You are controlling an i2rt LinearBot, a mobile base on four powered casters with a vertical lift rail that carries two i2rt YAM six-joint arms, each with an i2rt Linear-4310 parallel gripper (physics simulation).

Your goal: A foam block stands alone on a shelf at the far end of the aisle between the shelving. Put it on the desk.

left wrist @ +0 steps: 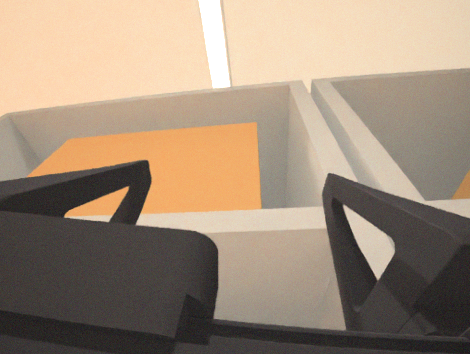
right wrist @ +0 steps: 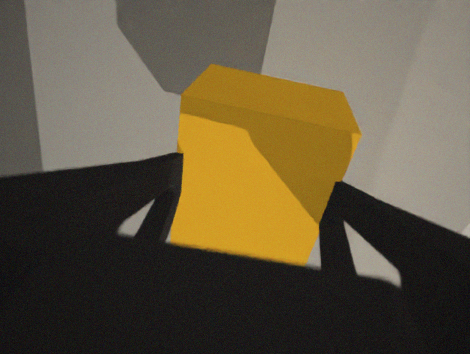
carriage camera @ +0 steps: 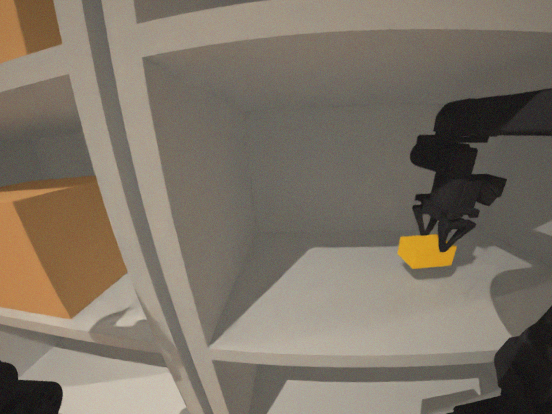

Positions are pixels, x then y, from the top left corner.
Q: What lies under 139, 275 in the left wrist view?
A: My left gripper.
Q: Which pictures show my right gripper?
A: The right wrist view and the carriage camera view only.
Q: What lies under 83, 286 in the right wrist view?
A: My right gripper.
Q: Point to a yellow foam block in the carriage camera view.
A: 419, 251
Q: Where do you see a yellow foam block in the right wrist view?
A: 261, 155
